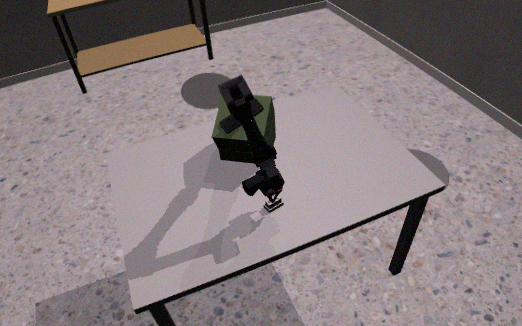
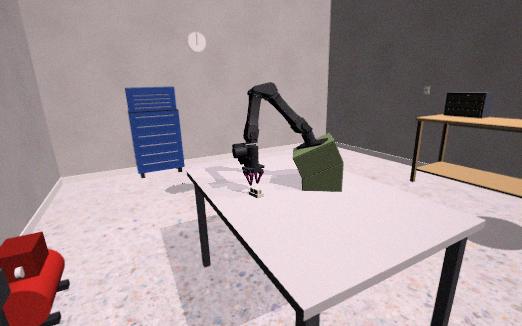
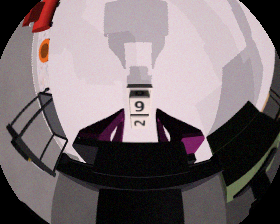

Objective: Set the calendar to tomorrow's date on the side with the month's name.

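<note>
Now: hand 4 cm above the white cube. Round my hand: calendar tray: 5 cm below, 2 cm to the left.
</note>
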